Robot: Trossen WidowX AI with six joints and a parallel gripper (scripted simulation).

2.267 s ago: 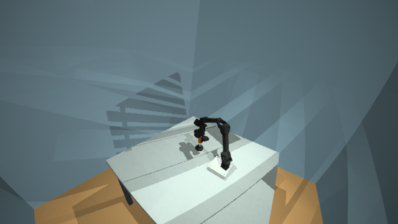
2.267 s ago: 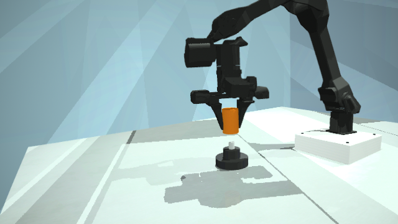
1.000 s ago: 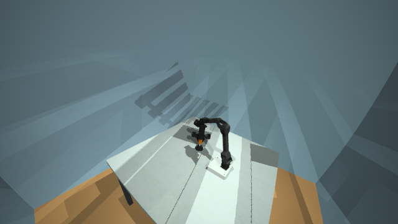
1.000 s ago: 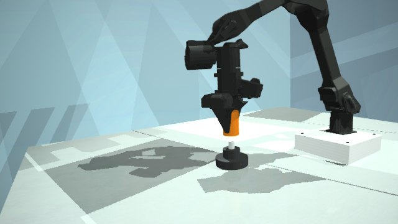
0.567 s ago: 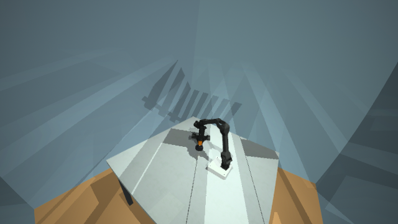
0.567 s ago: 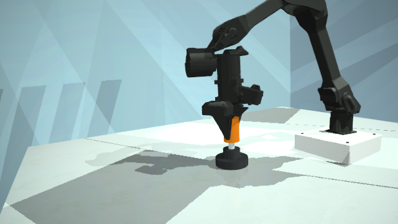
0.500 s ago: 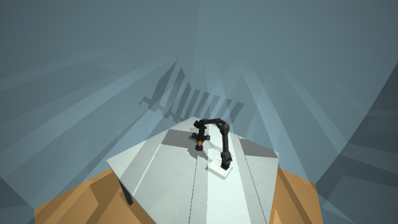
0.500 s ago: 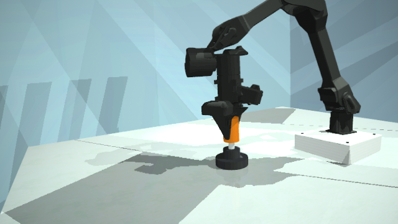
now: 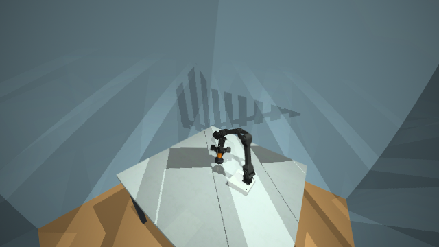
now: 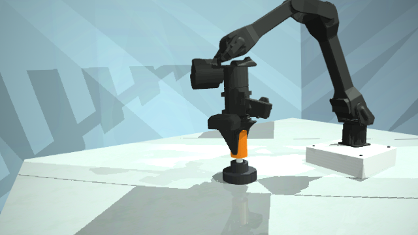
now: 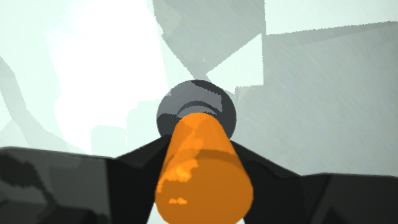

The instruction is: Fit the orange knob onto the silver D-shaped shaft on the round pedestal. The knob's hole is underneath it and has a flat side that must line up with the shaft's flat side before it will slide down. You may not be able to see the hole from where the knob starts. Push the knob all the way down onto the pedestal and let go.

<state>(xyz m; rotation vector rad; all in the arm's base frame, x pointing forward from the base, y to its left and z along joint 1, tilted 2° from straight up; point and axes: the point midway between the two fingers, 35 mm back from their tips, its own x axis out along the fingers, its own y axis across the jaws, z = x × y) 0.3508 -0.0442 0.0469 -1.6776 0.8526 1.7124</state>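
Now: gripper tip 30 mm above the dark round pedestal. Also, from my gripper tip: orange knob 30 mm above.
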